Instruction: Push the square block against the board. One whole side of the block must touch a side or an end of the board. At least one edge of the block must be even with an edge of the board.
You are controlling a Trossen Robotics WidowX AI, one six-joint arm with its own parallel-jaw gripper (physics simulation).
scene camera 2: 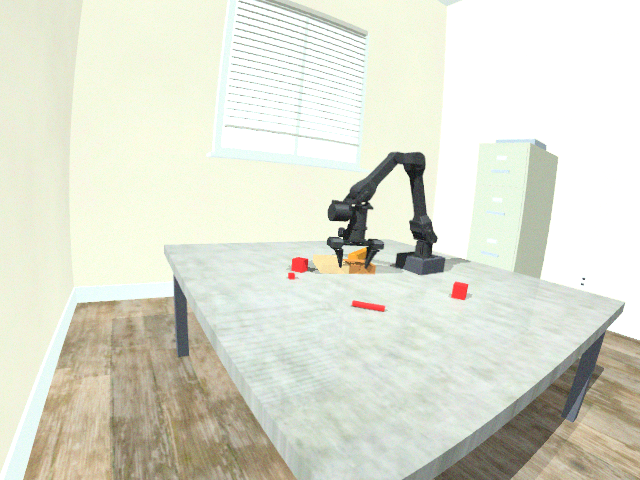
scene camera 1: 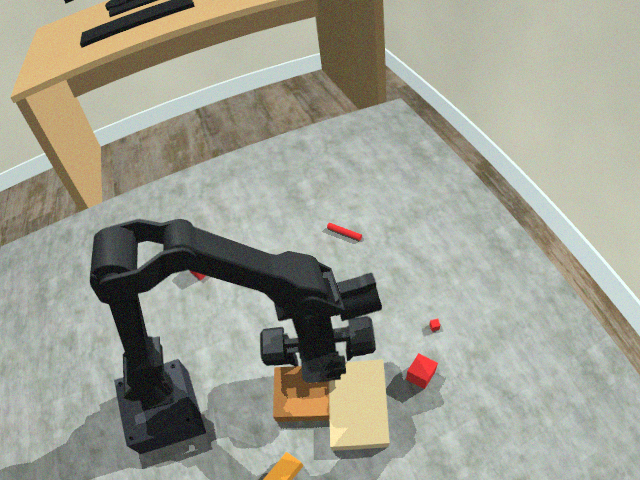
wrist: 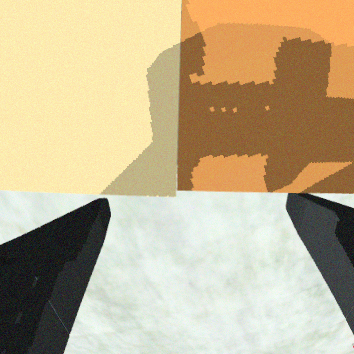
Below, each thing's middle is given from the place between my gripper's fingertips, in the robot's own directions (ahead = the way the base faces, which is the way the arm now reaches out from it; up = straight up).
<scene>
The square block (scene camera 1: 294,399) lies 50 mm behind my hand, 40 mm to the right of it and 10 mm below it. The rest, counted from my hand: board (scene camera 1: 358,408) 100 mm to the right, 30 mm ahead, 10 mm below.
</scene>
